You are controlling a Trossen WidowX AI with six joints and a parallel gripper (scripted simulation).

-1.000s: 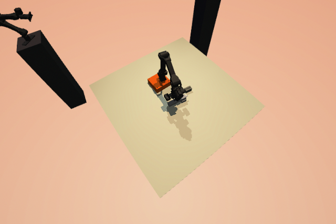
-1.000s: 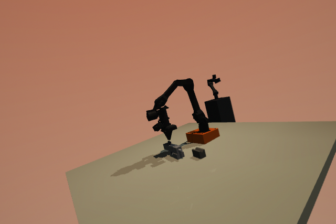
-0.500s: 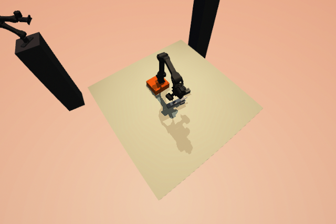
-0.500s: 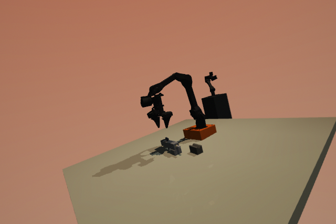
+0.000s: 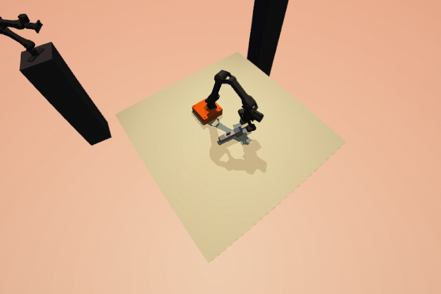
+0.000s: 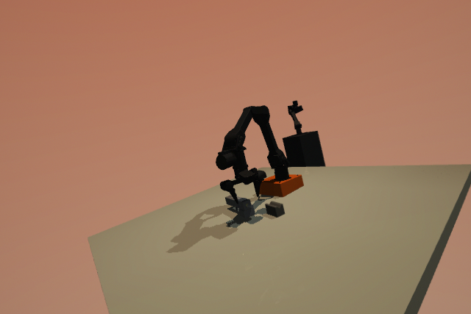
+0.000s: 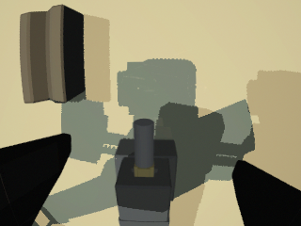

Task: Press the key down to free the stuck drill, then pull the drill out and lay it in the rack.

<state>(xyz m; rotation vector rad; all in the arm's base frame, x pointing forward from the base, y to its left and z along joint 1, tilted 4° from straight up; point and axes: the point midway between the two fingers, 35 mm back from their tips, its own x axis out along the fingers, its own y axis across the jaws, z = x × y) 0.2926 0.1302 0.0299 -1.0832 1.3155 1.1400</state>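
The drill is 10 mm behind my gripper tip, 50 mm to the right of it and 30 mm below it. From my gripper tip the other things lie so: light grey holder block: 10 mm behind, 110 mm to the right, 40 mm below; then rack: 80 mm behind, 50 mm to the left, 60 mm below; then dark key: 10 mm behind, 140 mm to the right, 30 mm below.
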